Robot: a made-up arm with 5 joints.
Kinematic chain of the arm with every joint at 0, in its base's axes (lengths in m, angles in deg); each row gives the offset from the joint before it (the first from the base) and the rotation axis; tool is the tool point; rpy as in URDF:
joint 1: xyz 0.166 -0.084 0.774 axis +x
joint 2: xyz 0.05 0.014 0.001 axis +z
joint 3: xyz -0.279 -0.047 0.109 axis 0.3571 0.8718 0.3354
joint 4: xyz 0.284 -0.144 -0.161 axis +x
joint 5: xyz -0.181 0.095 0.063 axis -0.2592 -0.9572 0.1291
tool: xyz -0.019 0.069 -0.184 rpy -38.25 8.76 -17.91
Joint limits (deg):
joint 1: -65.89..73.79
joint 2: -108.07..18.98
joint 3: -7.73..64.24
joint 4: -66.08..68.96
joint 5: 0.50..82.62
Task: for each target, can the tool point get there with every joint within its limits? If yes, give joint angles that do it. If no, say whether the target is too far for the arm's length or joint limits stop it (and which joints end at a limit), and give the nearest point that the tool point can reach.
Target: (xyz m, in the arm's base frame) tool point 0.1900 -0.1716 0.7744
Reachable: yes | joints -53.08 -22.11 -2.19 1.13 73.84
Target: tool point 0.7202 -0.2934 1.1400
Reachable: no: joint limits stop it (at a limit: joint 1, joint 2, joint 3, joint 5) | nearest point 0.3914 0.0030 1.1005 | short by 0.444 m
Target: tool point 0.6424 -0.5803 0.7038
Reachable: no: joint limits stop it (at a limit: joint 2, joint 3, joint 4) | nearest point 0.2744 -0.3554 0.7356 | short by 0.432 m
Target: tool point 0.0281 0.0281 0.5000
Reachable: yes | joints 52.31 -1.92 2.36 -47.11 8.10
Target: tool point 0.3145 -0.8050 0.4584
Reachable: no: joint limits stop it (at a limit: joint 2, joint 3, joint 4) | nearest point 0.1712 -0.4102 0.6312 | short by 0.454 m
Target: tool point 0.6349 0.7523 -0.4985
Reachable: no: too far | nearest point 0.3077 0.2329 0.2918 | short by 1.001 m
